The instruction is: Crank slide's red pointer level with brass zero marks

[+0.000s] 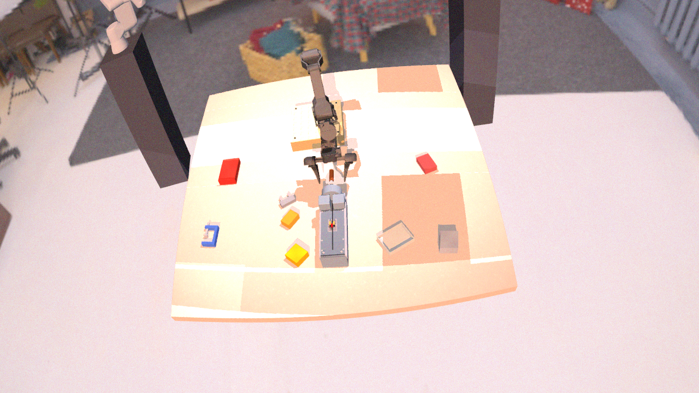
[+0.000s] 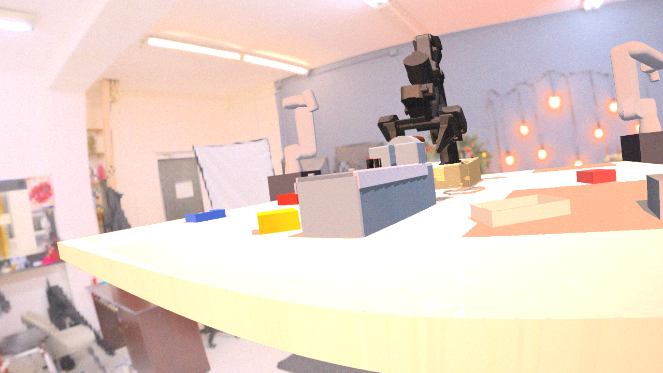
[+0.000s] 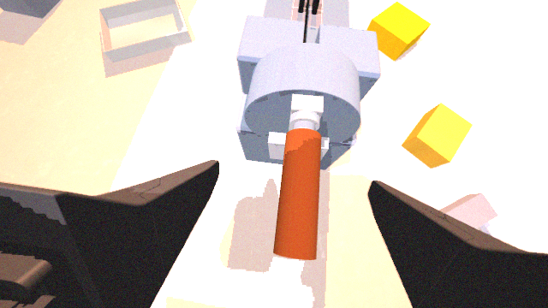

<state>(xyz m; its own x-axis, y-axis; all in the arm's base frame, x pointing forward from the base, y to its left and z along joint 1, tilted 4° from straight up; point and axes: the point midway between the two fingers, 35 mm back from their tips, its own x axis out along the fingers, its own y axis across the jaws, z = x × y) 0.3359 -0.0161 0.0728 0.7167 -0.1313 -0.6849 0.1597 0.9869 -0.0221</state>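
My gripper tip is 10 mm past the orange crank handle and 30 mm below it. Also, from my gripper tip: shallow white tray (240 mm ahead, 180 mm to the left, 90 mm below); then red pointer (180 mm ahead, 30 mm to the right, 10 mm below); then yellow cube (220 mm ahead, 170 mm to the right, 80 mm below).
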